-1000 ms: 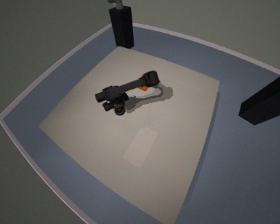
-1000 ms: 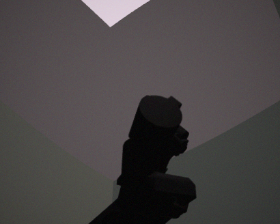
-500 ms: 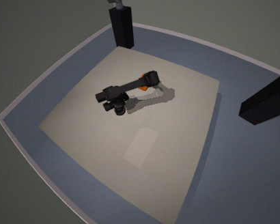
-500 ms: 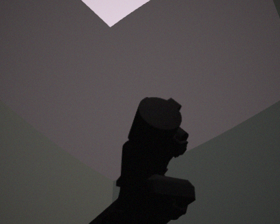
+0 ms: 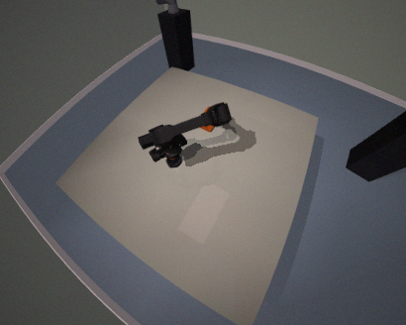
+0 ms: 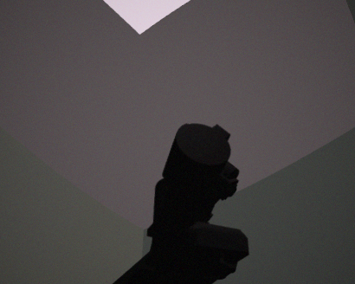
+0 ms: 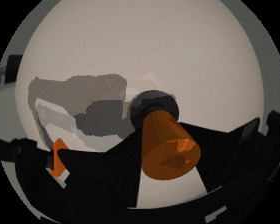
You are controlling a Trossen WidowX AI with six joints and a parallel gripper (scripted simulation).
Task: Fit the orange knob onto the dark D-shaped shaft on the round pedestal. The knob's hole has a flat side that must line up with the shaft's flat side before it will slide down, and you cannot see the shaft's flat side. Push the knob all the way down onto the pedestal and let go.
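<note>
Now: gripper tip 20 mm below the orange knob. Round my gripper tip: dark round part (40 mm below).
</note>
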